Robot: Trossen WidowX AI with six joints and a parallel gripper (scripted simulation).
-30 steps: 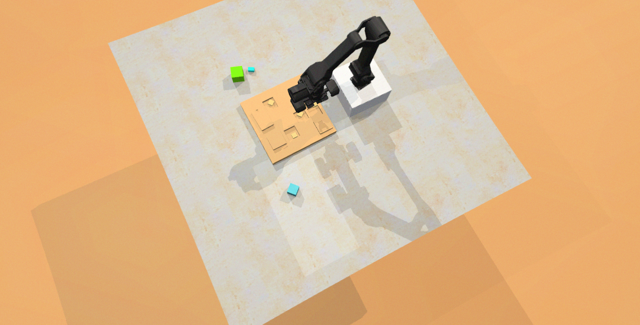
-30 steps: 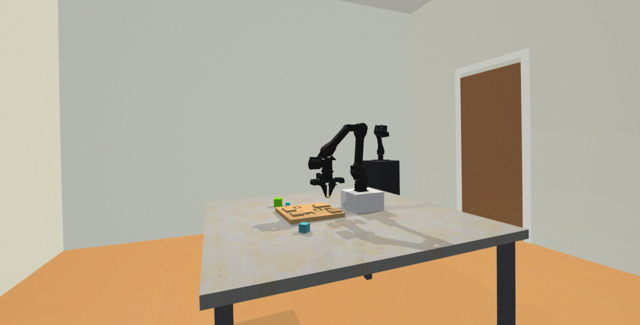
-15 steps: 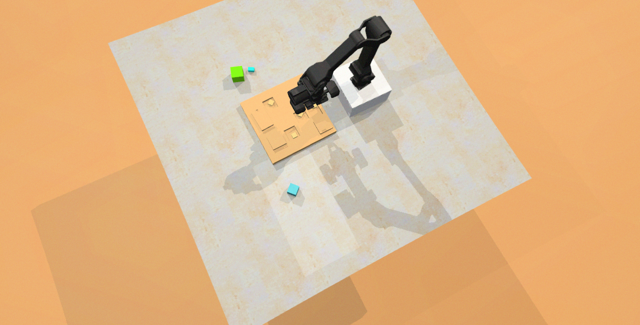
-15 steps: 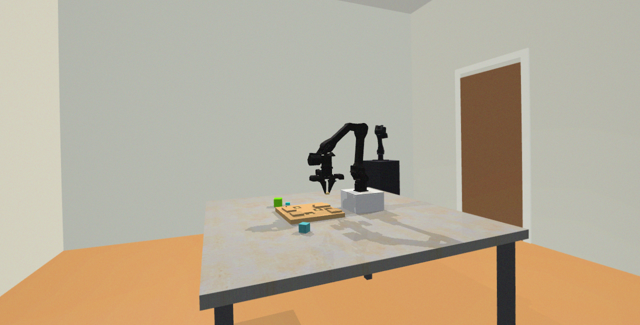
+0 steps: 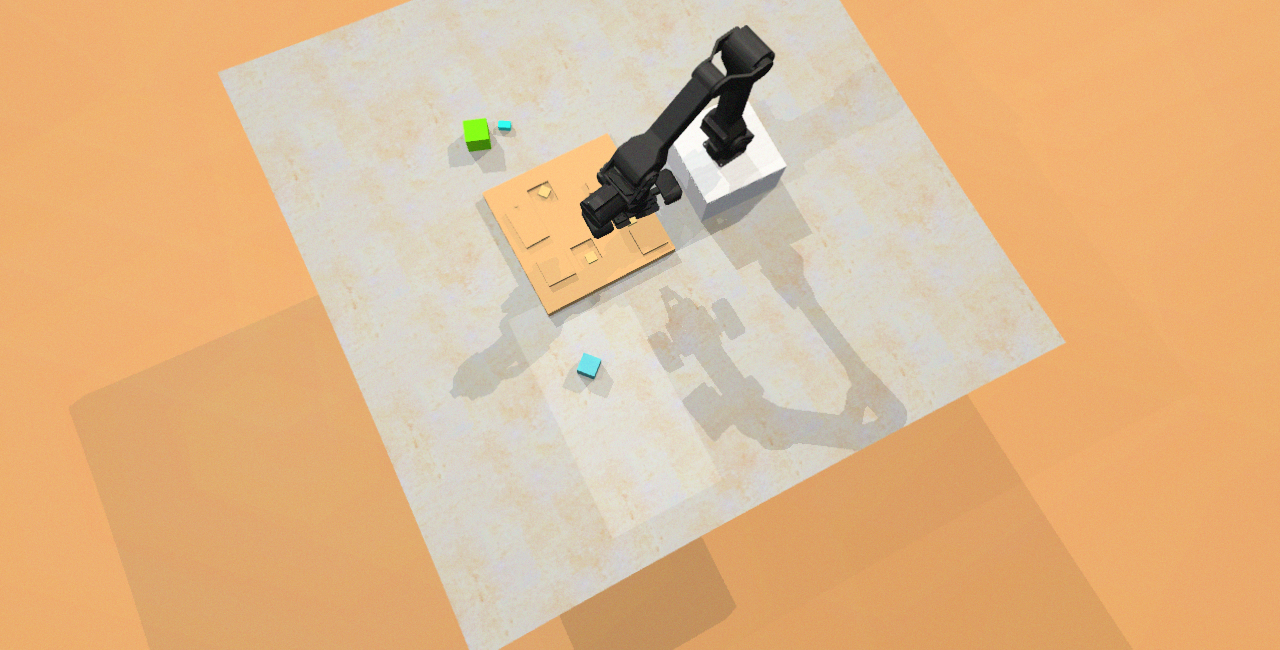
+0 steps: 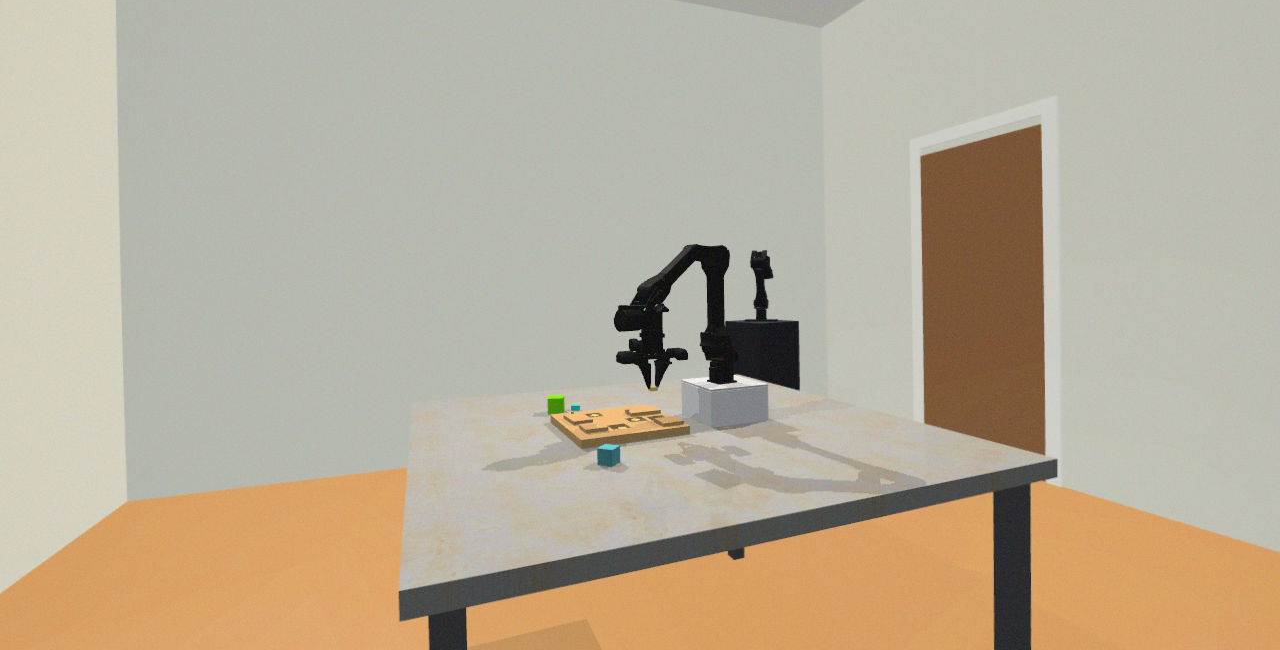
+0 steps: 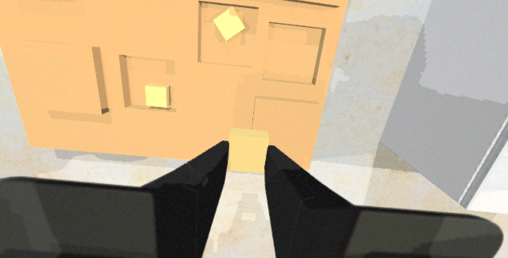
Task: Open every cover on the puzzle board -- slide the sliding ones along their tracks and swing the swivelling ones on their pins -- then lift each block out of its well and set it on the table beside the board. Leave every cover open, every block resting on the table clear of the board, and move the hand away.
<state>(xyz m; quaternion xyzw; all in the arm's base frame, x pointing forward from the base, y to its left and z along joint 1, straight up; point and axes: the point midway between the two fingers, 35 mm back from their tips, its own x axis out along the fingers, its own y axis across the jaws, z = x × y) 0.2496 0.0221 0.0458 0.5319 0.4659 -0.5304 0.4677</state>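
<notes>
The tan puzzle board lies 6 cm ahead of my gripper tip, 7 cm to the right of it and 10 cm below it. Round my gripper tip: small cyan block (7 cm ahead, 36 cm to the right, 11 cm below); then green cube (13 cm ahead, 36 cm to the right, 9 cm below); then cyan cube (22 cm ahead, 18 cm to the left, 10 cm below).
</notes>
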